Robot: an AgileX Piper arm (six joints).
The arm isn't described. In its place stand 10 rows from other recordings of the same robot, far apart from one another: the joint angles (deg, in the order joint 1, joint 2, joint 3, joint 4, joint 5, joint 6), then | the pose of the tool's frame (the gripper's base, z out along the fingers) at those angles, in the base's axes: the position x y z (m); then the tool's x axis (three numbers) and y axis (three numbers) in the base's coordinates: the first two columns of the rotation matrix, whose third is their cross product.
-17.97, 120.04, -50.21, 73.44, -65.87, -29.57 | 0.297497, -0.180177, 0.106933, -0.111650, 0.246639, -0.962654, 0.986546, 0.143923, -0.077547
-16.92, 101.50, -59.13, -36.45, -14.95, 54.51 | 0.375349, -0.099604, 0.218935, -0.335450, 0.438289, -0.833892, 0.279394, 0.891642, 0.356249
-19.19, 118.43, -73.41, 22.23, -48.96, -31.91 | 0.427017, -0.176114, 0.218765, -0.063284, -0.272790, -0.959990, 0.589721, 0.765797, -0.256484
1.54, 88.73, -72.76, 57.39, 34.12, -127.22 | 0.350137, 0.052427, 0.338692, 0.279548, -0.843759, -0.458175, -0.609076, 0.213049, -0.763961
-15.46, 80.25, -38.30, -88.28, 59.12, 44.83 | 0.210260, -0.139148, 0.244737, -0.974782, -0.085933, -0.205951, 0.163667, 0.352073, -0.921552
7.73, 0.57, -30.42, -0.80, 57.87, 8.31 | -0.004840, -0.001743, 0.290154, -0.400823, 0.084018, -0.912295, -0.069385, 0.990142, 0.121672
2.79, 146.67, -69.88, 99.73, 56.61, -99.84 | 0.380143, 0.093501, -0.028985, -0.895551, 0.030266, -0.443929, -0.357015, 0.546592, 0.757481
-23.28, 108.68, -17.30, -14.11, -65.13, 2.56 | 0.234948, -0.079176, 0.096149, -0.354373, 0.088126, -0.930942, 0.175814, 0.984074, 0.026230
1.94, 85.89, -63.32, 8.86, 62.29, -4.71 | 0.279687, 0.021889, 0.264029, -0.982322, -0.043035, -0.182183, -0.067862, 0.988881, 0.132320
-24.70, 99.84, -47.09, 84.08, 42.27, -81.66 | 0.308685, -0.074965, 0.169716, -0.726940, 0.339540, -0.596884, -0.049693, 0.840915, 0.538880
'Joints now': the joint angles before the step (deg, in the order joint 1, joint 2, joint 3, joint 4, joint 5, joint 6). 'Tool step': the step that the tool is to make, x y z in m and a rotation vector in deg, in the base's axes. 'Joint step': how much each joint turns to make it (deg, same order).
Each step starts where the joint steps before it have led.
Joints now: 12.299, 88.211, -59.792, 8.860, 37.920, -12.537
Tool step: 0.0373, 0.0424, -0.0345, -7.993, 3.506, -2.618
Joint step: 8.037, 12.814, -8.710, -17.190, 1.493, 20.048
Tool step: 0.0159, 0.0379, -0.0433, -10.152, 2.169, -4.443
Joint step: 7.128, 10.988, -5.899, -16.431, 5.110, 19.970
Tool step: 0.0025, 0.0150, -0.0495, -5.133, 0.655, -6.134
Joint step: 3.067, 8.288, -0.882, -8.681, 1.037, 15.200
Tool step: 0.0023, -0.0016, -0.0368, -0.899, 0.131, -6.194
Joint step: -0.042, 5.534, -0.020, -3.282, -1.172, 9.808
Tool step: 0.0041, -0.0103, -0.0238, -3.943, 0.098, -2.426
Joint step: -0.869, 3.967, -0.324, -4.885, 1.003, 5.294
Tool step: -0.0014, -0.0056, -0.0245, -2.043, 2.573, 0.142
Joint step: -0.509, 3.642, -0.053, -1.057, -0.261, 0.319
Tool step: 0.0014, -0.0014, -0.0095, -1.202, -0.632, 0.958
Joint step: -0.007, 1.571, -0.061, -2.995, -0.699, 1.989
